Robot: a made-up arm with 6 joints.
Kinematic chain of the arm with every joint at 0, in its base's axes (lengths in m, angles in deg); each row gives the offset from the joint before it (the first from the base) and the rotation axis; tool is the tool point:
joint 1: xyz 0 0 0.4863 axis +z
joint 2: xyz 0.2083 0 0 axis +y
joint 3: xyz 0 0 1.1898 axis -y
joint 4: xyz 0 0 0.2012 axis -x
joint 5: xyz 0.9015 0 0 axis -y
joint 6: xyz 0.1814 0 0 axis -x
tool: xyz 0 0 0
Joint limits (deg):
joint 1: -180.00..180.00
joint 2: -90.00..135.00
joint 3: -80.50..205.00
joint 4: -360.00..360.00
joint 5: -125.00..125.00
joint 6: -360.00..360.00
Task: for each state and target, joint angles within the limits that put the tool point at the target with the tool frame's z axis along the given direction. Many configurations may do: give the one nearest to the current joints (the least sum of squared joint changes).
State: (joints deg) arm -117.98 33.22 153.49 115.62 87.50 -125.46
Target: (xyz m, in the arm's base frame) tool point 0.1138 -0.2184 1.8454 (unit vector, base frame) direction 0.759 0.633 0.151
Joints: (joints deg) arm -90.93 36.40 178.63 127.84 125.00 -137.37
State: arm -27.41 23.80 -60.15 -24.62 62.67 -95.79
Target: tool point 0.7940 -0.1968 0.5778 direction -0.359 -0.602 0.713
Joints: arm -5.52 26.24 -79.49 -41.41 84.51 -52.55
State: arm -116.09 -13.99 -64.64 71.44 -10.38 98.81
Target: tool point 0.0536 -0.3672 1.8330 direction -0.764 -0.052 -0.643
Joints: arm -67.41 -43.18 -27.81 93.04 -30.37 143.65
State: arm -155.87 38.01 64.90 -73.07 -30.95 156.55
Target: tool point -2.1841 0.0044 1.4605 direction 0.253 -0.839 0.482
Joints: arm -179.85 79.08 111.36 -86.74 3.22 143.97
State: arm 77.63 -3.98 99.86 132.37 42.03 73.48
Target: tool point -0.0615 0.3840 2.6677 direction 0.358 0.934 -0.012
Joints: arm 86.55 18.34 110.30 111.94 30.14 84.92
